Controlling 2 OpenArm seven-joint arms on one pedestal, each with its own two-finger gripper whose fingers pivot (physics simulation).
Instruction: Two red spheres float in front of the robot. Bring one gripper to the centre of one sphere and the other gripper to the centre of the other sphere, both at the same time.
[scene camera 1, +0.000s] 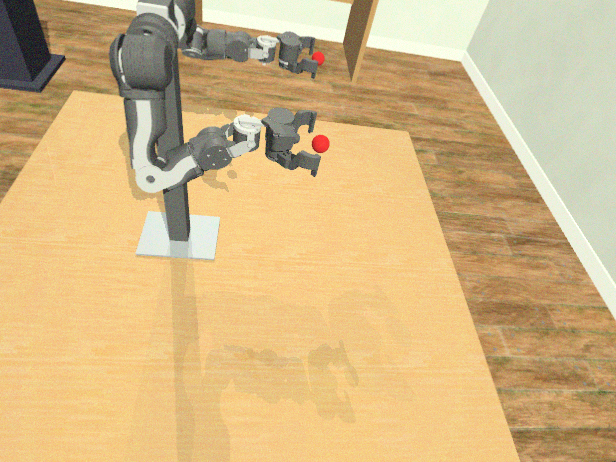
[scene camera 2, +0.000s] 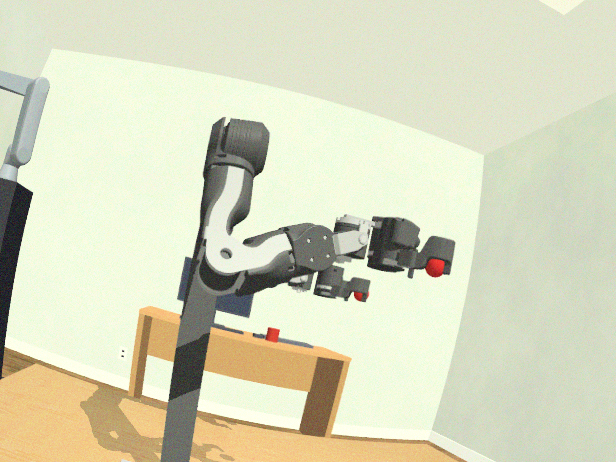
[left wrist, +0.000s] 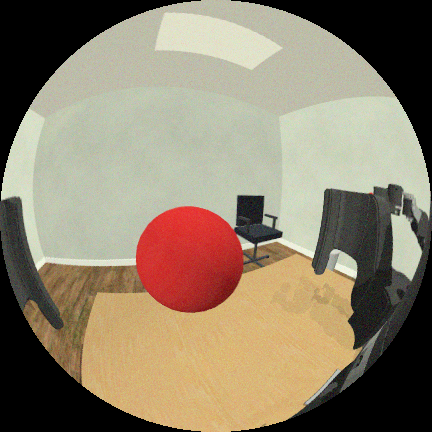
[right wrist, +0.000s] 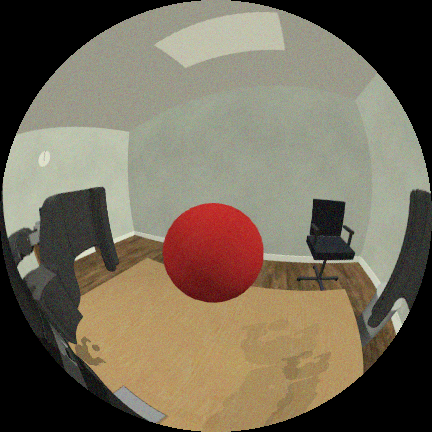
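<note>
One red sphere (scene camera 1: 318, 58) (scene camera 2: 360, 296) (left wrist: 190, 259) floats at the fingertips of my left gripper (scene camera 1: 312, 59) (scene camera 2: 364, 293), which is open. It shows between the two fingers in the left wrist view, below the picture's middle. The other red sphere (scene camera 1: 321, 144) (scene camera 2: 434, 268) (right wrist: 213, 252) floats at the fingertips of my right gripper (scene camera 1: 315, 145) (scene camera 2: 443, 262), also open. In the right wrist view it lies between the fingers, somewhat nearer the picture's left finger. In scene camera 2 both spheres sit low against the fingertips. Neither gripper is shut on anything.
Both arms reach out above a wooden table top (scene camera 1: 325, 240) from one pedestal (scene camera 1: 177, 215). A desk (scene camera 2: 250, 360) with a red cup (scene camera 2: 272, 334) stands against the wall behind. An office chair (left wrist: 257, 232) (right wrist: 330, 245) stands beyond the table.
</note>
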